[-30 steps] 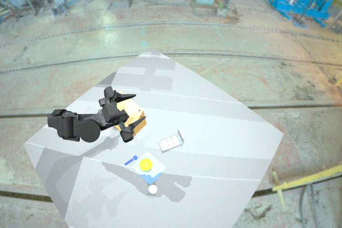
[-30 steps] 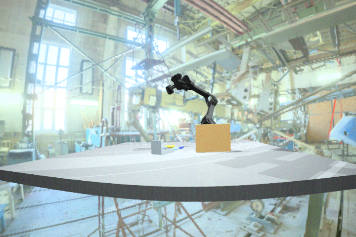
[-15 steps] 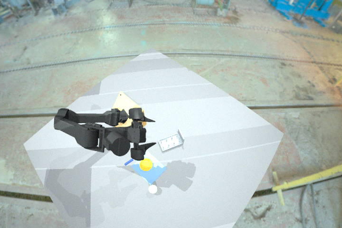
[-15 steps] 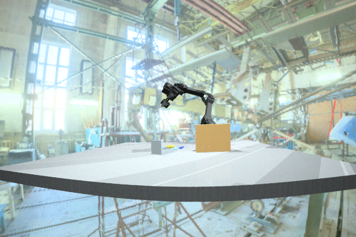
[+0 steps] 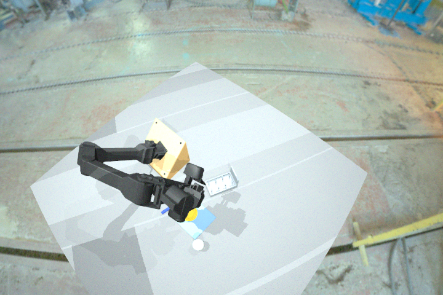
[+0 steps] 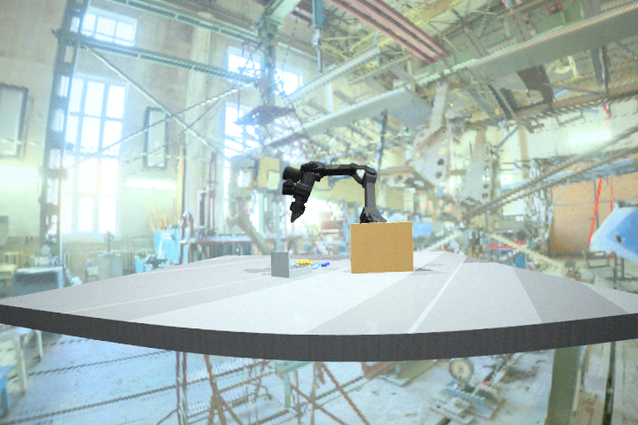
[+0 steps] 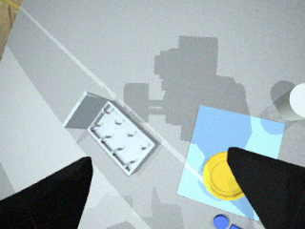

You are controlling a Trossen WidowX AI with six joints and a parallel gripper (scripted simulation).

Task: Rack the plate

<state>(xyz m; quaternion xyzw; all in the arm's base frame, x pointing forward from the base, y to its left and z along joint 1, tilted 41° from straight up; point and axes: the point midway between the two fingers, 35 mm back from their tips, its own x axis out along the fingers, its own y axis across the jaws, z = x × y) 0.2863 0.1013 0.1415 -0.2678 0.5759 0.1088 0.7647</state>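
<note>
Now: the yellow plate 18 cm below my gripper tip, 6 cm to the right of it and 2 cm behind it. Round my gripper tip: white cup 17 cm below, 11 cm to the right, 11 cm ahead; then grey dish rack 17 cm below, 13 cm to the left, 4 cm behind; then blue mat 19 cm below, 6 cm to the right.
</note>
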